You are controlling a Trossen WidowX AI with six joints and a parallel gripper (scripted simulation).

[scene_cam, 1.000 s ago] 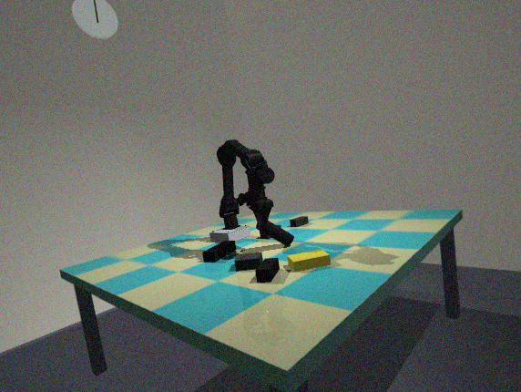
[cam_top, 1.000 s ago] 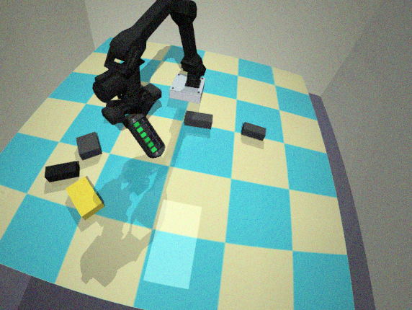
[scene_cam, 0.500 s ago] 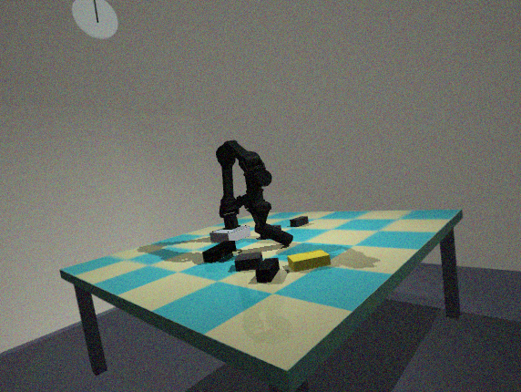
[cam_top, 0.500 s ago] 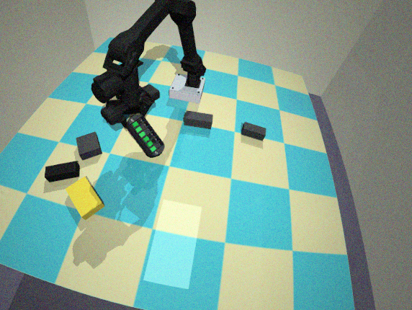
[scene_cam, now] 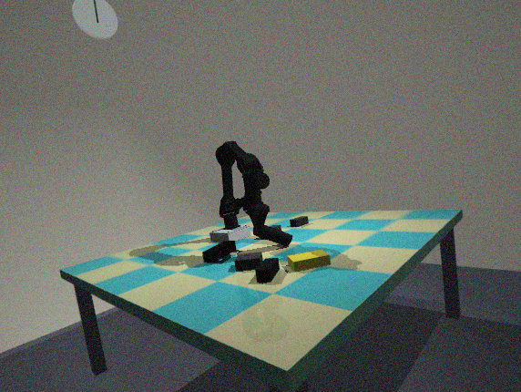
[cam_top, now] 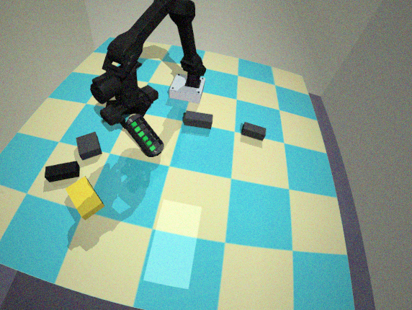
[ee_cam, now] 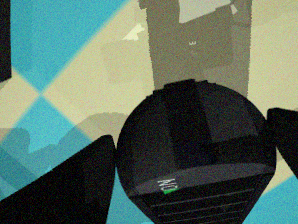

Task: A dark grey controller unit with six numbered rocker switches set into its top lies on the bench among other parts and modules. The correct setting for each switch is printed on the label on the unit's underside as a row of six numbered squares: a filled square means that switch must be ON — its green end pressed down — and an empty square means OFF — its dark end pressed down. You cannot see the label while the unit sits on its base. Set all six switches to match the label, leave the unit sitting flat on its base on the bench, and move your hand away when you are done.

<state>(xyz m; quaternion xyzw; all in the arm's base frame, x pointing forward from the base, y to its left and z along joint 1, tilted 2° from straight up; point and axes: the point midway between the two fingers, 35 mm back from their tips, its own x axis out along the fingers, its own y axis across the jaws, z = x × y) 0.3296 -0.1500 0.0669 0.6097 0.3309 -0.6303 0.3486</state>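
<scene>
The long dark block lies 130 mm behind my gripper tip, 90 mm to the right of it and 60 mm below it. From my gripper tip the other things lie so: yellow block: 270 mm ahead, 80 mm to the right, 70 mm below.
</scene>
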